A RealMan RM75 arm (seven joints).
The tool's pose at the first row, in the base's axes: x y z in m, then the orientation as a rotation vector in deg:
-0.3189, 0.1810, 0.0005, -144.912, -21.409, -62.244
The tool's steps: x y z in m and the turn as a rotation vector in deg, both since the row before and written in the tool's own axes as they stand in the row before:
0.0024, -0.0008, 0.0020, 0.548, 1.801, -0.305
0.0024, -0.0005, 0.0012, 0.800, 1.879, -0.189
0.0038, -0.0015, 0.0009, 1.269, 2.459, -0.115
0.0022, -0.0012, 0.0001, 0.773, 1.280, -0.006
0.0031, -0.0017, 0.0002, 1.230, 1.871, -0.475
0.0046, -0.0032, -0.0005, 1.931, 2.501, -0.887
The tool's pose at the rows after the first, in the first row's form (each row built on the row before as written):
-0.3163, 0.1828, 0.0012, -143.302, -21.567, -64.302
-0.3142, 0.1840, 0.0024, -141.389, -21.666, -66.264
-0.3118, 0.1860, 0.0052, -138.650, -21.724, -68.620
-0.3109, 0.1872, 0.0072, -137.111, -21.740, -69.745
-0.3097, 0.1889, 0.0100, -134.802, -22.384, -71.512
-0.3089, 0.1916, 0.0149, -131.459, -23.680, -73.782

